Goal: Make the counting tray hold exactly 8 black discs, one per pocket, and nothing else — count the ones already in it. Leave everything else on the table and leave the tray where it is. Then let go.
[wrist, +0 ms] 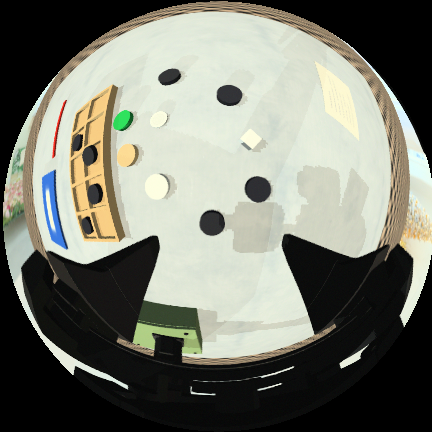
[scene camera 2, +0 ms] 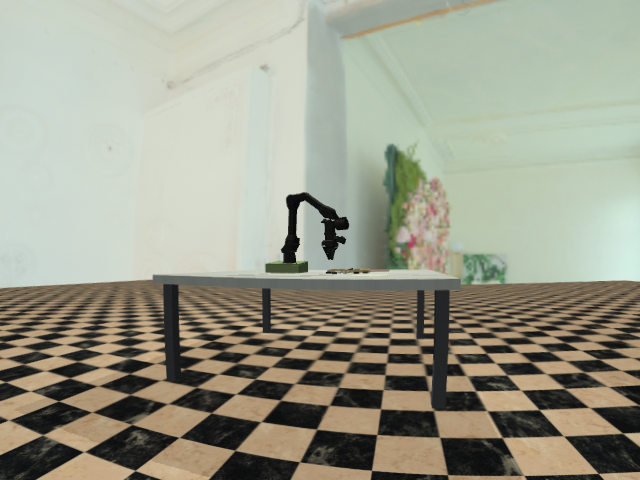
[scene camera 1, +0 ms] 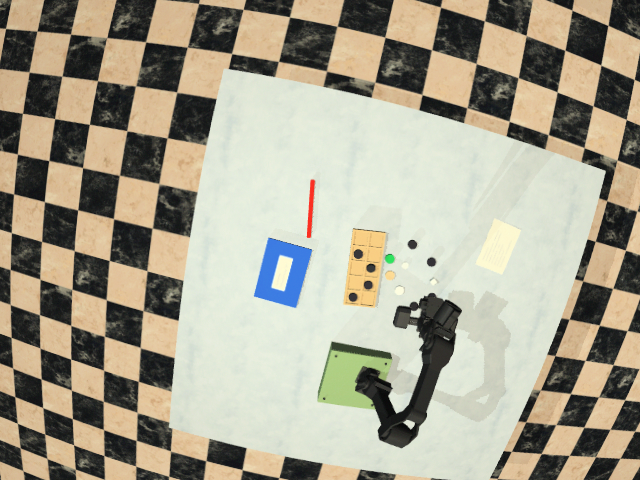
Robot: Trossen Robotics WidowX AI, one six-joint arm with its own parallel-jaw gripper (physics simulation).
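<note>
The tan counting tray (scene camera 1: 377, 238) (wrist: 107, 150) has two columns of pockets. Several pockets are empty. Black discs (scene camera 1: 358, 254) (wrist: 94, 193) sit singly in several others. Loose black discs lie on the table to the tray's right: one far disc (scene camera 1: 412, 244) (wrist: 169, 76), a second far disc (scene camera 1: 431, 261) (wrist: 229, 95), a near disc (scene camera 1: 414, 305) (wrist: 212, 223) and another near disc (wrist: 258, 189) partly hidden by the arm in the first scene view. My gripper (scene camera 2: 330, 257) (wrist: 221, 241) is open and empty, pointing down above the table, close to the near discs in the wrist view.
Between tray and loose black discs lie a green disc (scene camera 1: 389, 258) (wrist: 123, 120), a tan disc (scene camera 1: 390, 275) (wrist: 128, 155) and white discs (scene camera 1: 399, 290) (wrist: 157, 186). A white block (wrist: 251, 139), blue box (scene camera 1: 262, 281), red stick (scene camera 1: 310, 209), paper (scene camera 1: 498, 246) and green base (scene camera 1: 341, 379) also show.
</note>
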